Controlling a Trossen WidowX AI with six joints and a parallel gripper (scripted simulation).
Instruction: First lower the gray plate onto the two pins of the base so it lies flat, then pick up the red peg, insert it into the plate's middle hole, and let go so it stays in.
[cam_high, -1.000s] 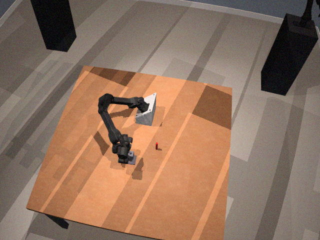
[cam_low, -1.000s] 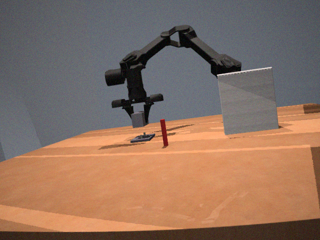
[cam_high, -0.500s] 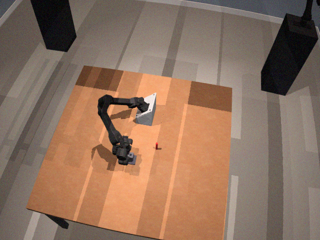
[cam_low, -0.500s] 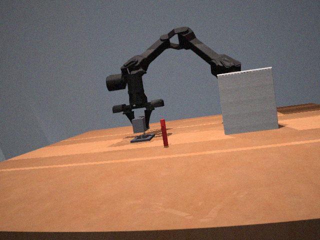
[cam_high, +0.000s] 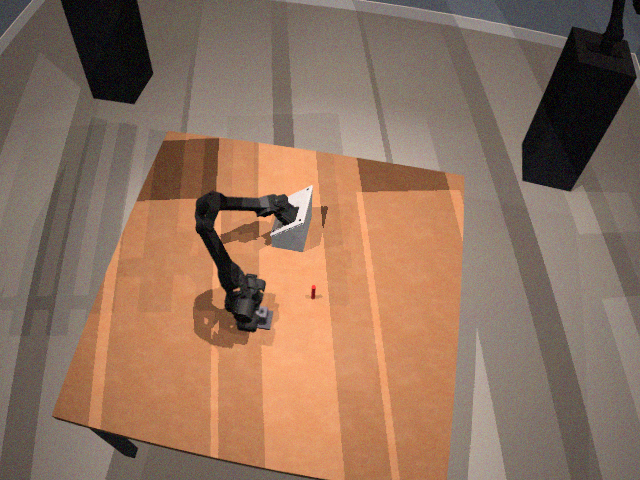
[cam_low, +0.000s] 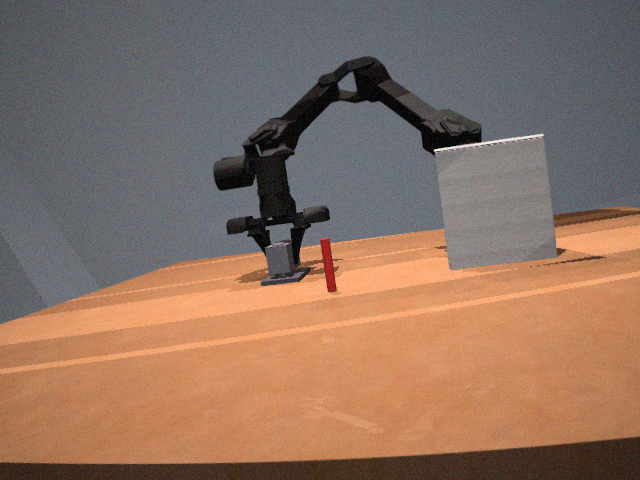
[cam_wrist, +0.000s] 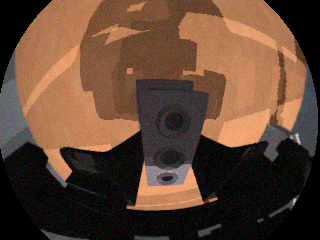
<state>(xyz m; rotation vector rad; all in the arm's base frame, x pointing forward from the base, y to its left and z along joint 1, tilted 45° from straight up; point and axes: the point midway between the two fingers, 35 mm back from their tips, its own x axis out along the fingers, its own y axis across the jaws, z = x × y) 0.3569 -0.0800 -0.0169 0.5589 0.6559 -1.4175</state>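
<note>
The dark base lies 2 cm below my gripper tip. Round my gripper tip: gray plate (3 cm above); red peg (18 cm to the left, 13 cm behind, 2 cm above).
</note>
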